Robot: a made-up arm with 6 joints.
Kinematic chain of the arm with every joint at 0, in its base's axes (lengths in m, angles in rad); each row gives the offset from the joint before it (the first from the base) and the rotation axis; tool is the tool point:
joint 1: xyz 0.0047 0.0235 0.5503 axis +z
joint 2: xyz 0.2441 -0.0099 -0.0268 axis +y
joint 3: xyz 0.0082 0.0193 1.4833 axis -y
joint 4: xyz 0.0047 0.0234 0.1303 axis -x
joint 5: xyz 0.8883 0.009 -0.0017 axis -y
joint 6: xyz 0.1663 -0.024 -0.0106 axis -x
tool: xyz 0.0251 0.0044 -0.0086
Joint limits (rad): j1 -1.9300..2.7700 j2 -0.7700..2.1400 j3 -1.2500..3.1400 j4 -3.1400..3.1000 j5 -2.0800..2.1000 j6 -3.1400..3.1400
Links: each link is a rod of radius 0.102 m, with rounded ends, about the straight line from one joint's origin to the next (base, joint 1, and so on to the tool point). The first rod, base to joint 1, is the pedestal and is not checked.
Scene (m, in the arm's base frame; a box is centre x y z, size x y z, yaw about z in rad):
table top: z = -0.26
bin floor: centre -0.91 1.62 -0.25 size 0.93 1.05 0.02 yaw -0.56
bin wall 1: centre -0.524 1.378 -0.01 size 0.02 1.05 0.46 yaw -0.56
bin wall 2: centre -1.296 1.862 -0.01 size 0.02 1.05 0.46 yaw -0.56
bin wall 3: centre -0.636 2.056 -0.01 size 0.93 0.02 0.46 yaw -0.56
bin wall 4: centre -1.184 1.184 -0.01 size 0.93 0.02 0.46 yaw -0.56
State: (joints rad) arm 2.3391 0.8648 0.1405 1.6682 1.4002 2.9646
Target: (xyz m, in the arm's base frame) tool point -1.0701 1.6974 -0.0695
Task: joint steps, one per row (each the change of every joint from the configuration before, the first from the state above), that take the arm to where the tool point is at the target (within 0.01 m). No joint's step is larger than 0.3 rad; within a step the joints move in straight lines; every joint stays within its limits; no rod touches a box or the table.
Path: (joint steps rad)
1: -0.1543 0.0475 -0.1496 0.0316 0.0072 0.0016
2: -0.1544 0.0475 -0.1497 0.0317 0.0073 0.0016
3: 0.0006 0.1977 0.0558 -0.0155 -0.0302 -0.0016
4: 0.0005 0.1977 0.0559 -0.0154 -0.0301 -0.0015

